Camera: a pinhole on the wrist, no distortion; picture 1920 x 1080 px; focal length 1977.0 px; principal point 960.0 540.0 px. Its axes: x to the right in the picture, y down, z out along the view. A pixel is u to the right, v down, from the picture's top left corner.
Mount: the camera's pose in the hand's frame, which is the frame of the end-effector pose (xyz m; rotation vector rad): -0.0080 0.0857 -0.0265 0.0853 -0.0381 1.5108
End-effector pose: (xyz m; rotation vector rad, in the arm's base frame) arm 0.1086 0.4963 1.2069 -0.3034 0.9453 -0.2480
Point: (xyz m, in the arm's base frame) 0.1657 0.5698 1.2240
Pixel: 717.0 531.2
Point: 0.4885 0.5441 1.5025
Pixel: 653.9 643.6
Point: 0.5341 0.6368 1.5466
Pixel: 950.2 785.9
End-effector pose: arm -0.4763 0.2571 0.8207 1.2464 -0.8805 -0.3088
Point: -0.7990 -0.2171 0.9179
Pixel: 901.1 112.2
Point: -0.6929 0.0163 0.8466
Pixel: 640.1 387.5
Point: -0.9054 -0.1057 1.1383
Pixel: 1774.9 325.7
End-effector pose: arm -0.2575 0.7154 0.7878 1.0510 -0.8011 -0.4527
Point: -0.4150 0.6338 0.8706
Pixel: 731.4 651.6
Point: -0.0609 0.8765 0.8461
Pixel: behind the camera
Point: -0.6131 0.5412 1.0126
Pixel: 1333.8 707.8
